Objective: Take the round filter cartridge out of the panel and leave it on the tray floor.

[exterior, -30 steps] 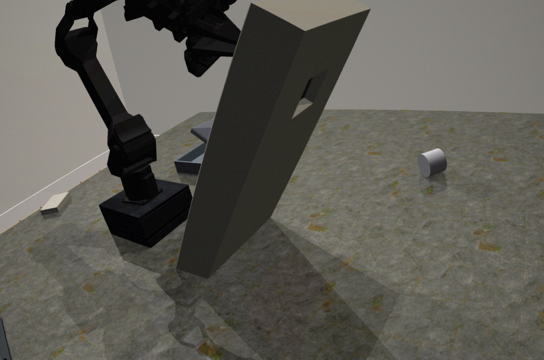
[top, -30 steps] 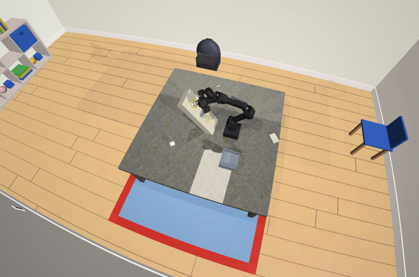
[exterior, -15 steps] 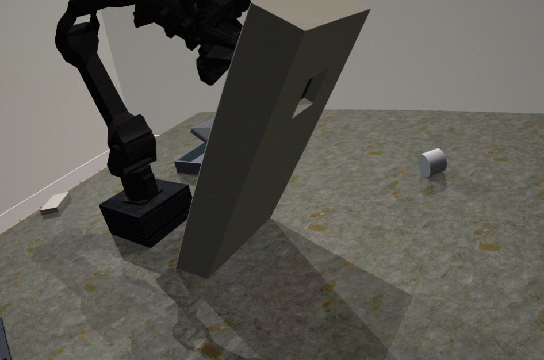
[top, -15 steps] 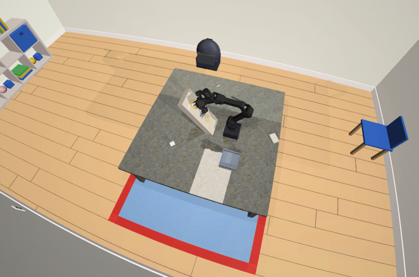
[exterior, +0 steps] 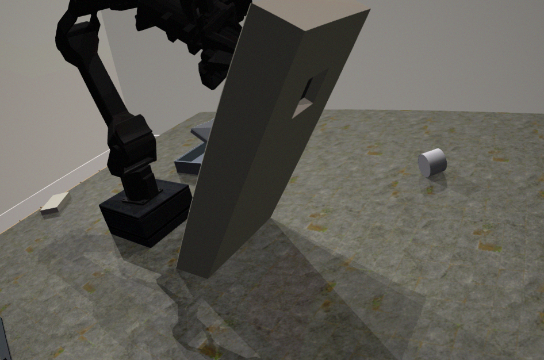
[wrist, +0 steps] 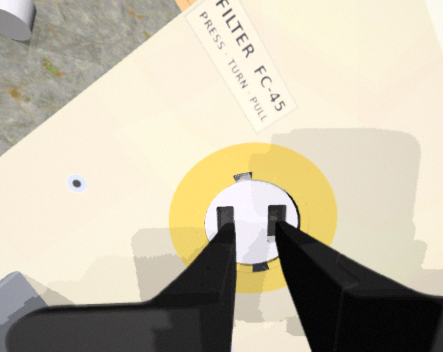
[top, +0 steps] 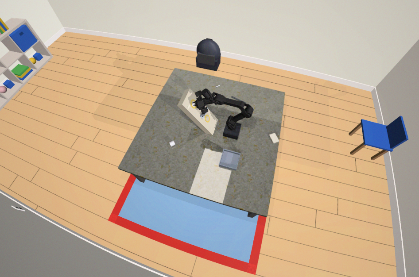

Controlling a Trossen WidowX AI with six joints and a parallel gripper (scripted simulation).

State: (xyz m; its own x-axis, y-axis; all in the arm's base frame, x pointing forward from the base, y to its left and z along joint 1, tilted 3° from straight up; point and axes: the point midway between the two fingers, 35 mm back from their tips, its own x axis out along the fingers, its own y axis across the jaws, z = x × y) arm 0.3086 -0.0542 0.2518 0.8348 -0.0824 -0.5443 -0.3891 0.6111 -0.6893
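My gripper tip is 2 cm short of the filter cartridge and 1 cm above it. From my gripper tip the other things lie so: pale ledge (10 cm below, 8 cm behind, 1 cm to the left); then grey tray (36 cm behind, 33 cm to the left, 28 cm below); then pale flat block (74 cm behind, 28 cm below, 6 cm to the left).
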